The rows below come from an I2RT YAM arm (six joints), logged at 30 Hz.
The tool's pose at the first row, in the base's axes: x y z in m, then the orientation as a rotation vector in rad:
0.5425 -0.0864 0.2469 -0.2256 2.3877 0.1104
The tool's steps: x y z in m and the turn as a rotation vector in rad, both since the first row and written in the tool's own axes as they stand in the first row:
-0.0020 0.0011 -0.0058 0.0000 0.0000 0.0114
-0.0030 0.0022 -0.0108 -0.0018 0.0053 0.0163
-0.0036 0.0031 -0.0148 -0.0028 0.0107 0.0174
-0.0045 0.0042 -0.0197 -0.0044 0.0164 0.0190
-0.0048 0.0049 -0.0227 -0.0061 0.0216 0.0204
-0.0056 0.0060 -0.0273 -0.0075 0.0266 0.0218
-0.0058 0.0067 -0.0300 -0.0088 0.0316 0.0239
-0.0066 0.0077 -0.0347 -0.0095 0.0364 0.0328
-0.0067 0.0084 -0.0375 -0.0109 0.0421 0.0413
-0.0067 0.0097 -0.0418 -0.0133 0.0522 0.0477
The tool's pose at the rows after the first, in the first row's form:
0.5399 -0.0859 0.2525 -0.2120 2.3892 0.1157
0.5371 -0.0854 0.2569 -0.2076 2.3951 0.1197
0.5347 -0.0850 0.2603 -0.2073 2.4006 0.1210
0.5319 -0.0845 0.2645 -0.2067 2.4065 0.1231
0.5300 -0.0842 0.2669 -0.2063 2.4119 0.1254
0.5273 -0.0837 0.2708 -0.2058 2.4170 0.1273
0.5255 -0.0834 0.2730 -0.2044 2.4222 0.1294
0.5228 -0.0829 0.2770 -0.1945 2.4281 0.1340
0.5208 -0.0826 0.2791 -0.1855 2.4348 0.1393
0.5177 -0.0820 0.2823 -0.1798 2.4456 0.1443

